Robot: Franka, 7 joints.
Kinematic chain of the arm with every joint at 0, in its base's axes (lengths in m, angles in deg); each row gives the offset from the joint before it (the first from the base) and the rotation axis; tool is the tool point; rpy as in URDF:
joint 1: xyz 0 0 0.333 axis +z
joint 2: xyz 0 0 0 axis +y
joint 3: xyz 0 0 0.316 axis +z
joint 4: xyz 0.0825 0 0 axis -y
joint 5: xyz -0.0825 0 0.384 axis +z
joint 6: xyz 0 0 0 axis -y
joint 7: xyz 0.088 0 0 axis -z
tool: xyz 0 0 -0.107 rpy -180 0 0
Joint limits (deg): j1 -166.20..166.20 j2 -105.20..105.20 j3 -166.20..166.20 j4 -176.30..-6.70 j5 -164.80..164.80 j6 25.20..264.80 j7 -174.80..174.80
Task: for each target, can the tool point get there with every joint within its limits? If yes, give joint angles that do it. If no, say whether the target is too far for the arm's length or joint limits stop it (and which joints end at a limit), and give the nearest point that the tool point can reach.
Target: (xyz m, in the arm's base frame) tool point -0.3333 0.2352 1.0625
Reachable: yes | joints -116.91 6.11 -107.84 -49.91 -128.04 137.44 -99.40
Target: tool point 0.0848 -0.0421 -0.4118
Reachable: no: joint limits stop it (at a limit: joint 2) | nearest point 0.1071 -0.0532 -0.3349 | short by 0.081 m
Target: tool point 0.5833 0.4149 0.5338
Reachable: yes | joints 56.00 70.35 -50.82 -37.87 70.80 230.09 82.90
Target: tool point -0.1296 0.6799 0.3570
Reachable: yes | joints -40.66 -51.99 138.14 -93.19 -121.02 70.77 116.44
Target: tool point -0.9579 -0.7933 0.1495
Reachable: no: too far | nearest point -0.6537 -0.5413 0.2078 | short by 0.399 m
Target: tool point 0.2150 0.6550 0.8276
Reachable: yes | joints 60.08 65.13 125.90 -24.22 -81.35 162.55 -81.52
